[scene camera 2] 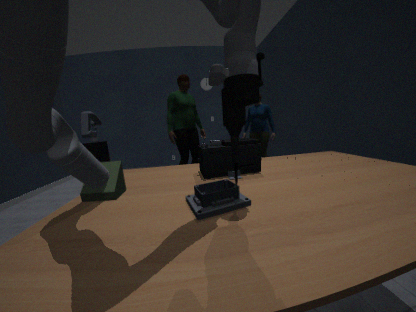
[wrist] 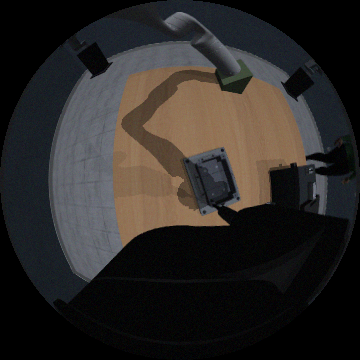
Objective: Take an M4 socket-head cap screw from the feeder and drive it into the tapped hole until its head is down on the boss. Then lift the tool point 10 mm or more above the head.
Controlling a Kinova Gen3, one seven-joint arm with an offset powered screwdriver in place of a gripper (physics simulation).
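My screwdriver (scene camera 2: 236, 183) (wrist: 213, 204) points straight down, its thin bit at the right end of the dark open-topped housing (scene camera 2: 215, 193) (wrist: 230, 173) in the scene view. In the wrist view the bit tip overlaps the housing's lower edge. The tip looks close to the housing's corner, but its exact height over the boss cannot be told. No screw can be made out at the tip; the tapped hole and any screw head are too small and dark to see. The housing sits on a grey plate (scene camera 2: 224, 208) (wrist: 195, 184). The black feeder (scene camera 2: 229, 161) (wrist: 284, 186) stands behind it.
A green block (scene camera 2: 119, 181) (wrist: 239, 85) under the arm's base stands on the wooden table (scene camera 2: 320, 225) (wrist: 165, 145) at the left of the scene view. A small pale piece (scene camera 2: 234, 174) is near the feeder's foot. Two people stand beyond the table.
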